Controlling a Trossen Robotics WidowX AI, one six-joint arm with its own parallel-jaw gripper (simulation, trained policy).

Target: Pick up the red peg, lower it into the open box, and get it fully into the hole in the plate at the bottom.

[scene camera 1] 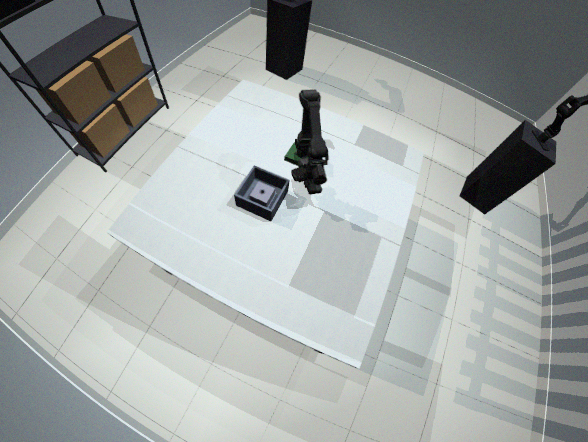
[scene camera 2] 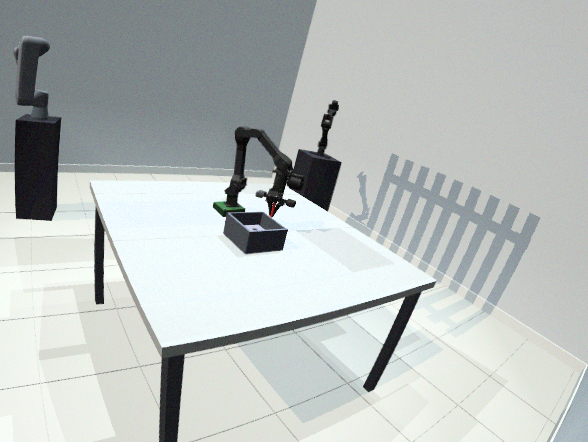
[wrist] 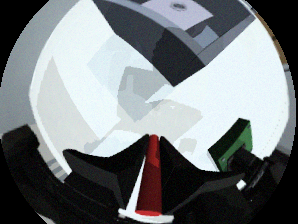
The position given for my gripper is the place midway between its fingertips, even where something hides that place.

I see my gripper (wrist: 154, 138), a dark grey box (scene camera 2: 272, 238) and a red peg (wrist: 149, 197).
The dark grey box also shows in scene camera 1 (scene camera 1: 281, 184).
